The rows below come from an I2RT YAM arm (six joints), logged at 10 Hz.
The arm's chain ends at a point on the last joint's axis. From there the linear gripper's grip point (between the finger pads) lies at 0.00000 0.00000 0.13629 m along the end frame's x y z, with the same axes.
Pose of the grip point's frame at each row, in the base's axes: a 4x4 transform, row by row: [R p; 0 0 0 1], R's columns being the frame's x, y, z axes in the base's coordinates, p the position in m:
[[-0.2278 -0.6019 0.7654 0.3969], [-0.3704 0.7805 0.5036 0.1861], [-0.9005 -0.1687 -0.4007 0.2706], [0 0 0 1]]
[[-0.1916 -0.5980 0.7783 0.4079], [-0.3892 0.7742 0.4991 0.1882], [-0.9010 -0.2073 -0.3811 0.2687], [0 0 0 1]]
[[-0.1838 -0.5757 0.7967 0.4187], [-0.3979 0.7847 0.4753 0.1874], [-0.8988 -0.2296 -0.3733 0.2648], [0 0 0 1]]
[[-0.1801 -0.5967 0.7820 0.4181], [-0.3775 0.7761 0.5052 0.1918], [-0.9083 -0.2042 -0.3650 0.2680], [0 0 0 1]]
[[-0.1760 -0.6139 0.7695 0.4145], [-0.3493 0.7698 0.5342 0.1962], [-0.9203 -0.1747 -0.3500 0.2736], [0 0 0 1]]
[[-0.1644 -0.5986 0.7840 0.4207], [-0.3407 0.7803 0.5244 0.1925], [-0.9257 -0.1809 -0.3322 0.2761], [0 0 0 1]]
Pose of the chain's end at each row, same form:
[[-0.2278 -0.6019 0.7654 0.2926], [-0.3704 0.7805 0.5036 0.1175], [-0.9005 -0.1687 -0.4007 0.3252], [0 0 0 1]]
[[-0.1916 -0.5980 0.7783 0.3018], [-0.3892 0.7742 0.4991 0.1202], [-0.9010 -0.2073 -0.3811 0.3206], [0 0 0 1]]
[[-0.1838 -0.5757 0.7967 0.3101], [-0.3979 0.7847 0.4753 0.1226], [-0.8988 -0.2296 -0.3733 0.3157], [0 0 0 1]]
[[-0.1801 -0.5967 0.7820 0.3115], [-0.3775 0.7761 0.5052 0.1229], [-0.9083 -0.2042 -0.3650 0.3177], [0 0 0 1]]
[[-0.1760 -0.6139 0.7695 0.3096], [-0.3493 0.7698 0.5342 0.1234], [-0.9203 -0.1747 -0.3500 0.3213], [0 0 0 1]]
[[-0.1644 -0.5986 0.7840 0.3138], [-0.3407 0.7803 0.5244 0.1210], [-0.9257 -0.1809 -0.3322 0.3214], [0 0 0 1]]

